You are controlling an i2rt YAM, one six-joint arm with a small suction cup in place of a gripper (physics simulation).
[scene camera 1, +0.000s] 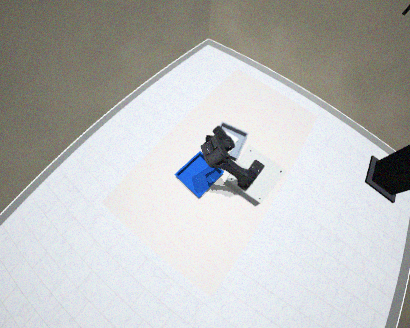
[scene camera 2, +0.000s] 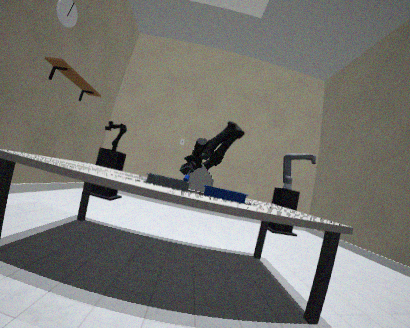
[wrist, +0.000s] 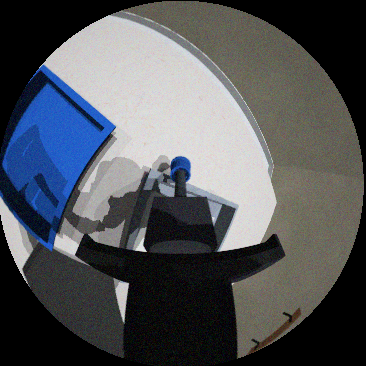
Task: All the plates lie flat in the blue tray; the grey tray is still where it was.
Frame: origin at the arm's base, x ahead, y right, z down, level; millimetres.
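Seen in the pictures: hand, tool point: [scene camera 2: 185, 179] [wrist: 180, 165]; arm's base, link origin: [scene camera 1: 250, 175] [scene camera 2: 203, 167].
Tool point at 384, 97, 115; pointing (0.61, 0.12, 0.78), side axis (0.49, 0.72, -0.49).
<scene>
Pixels of each thing's middle, then the offset from my tool point to it, as dx, dy, dz. Level surfaces: height alone.
- blue tray, body centre: [wrist: 30, 148] [scene camera 2: 223, 193] [scene camera 1: 199, 174] -106, -238, +35
- grey tray, body centre: [wrist: 183, 238] [scene camera 2: 167, 181] [scene camera 1: 228, 140] -113, +111, +35
- beige mat, surface height: dz +60
The blue tray [scene camera 1: 192, 177] [scene camera 2: 224, 194] [wrist: 57, 129] lies on the beige mat and holds nothing that I can see. The grey tray [scene camera 1: 241, 138] [wrist: 226, 218] stands right beside it, partly under my arm [scene camera 1: 223, 153]. A white plate surface [scene camera 1: 235, 139] [wrist: 212, 215] shows inside the grey tray; how many plates there are I cannot tell. My blue suction cup [wrist: 180, 166] [scene camera 2: 186, 177] hangs low over the grey tray's far rim and carries nothing. In scene camera 1 the arm hides the cup.
The arm's white base plate [scene camera 1: 269, 179] lies right of the trays. The beige mat [scene camera 1: 236, 97] covers the table's middle. Two other robot stands [scene camera 2: 110, 156] [scene camera 2: 286, 195] rise behind the table. The table's grey edge [scene camera 1: 138, 91] runs at the back.
</scene>
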